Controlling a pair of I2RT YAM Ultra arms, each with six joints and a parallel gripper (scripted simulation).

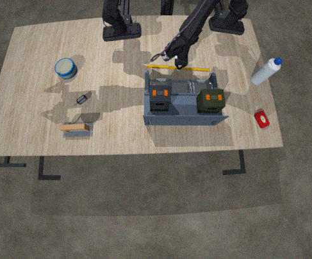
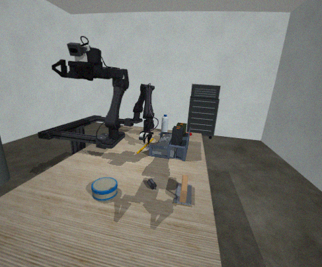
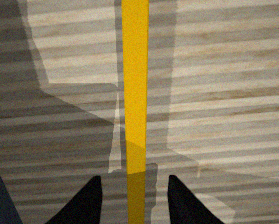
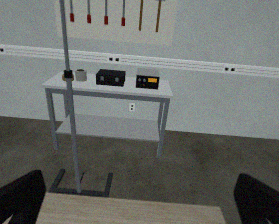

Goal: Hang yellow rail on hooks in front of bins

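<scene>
My left gripper is now 2 cm above the yellow rail. Round my left hand: white bottle 48 cm to the left, 11 cm ahead, 7 cm above; red tin 44 cm to the left, 36 cm ahead, 1 cm below; blue-grey shelf 20 cm ahead, 4 cm above, 3 cm to the right.
</scene>
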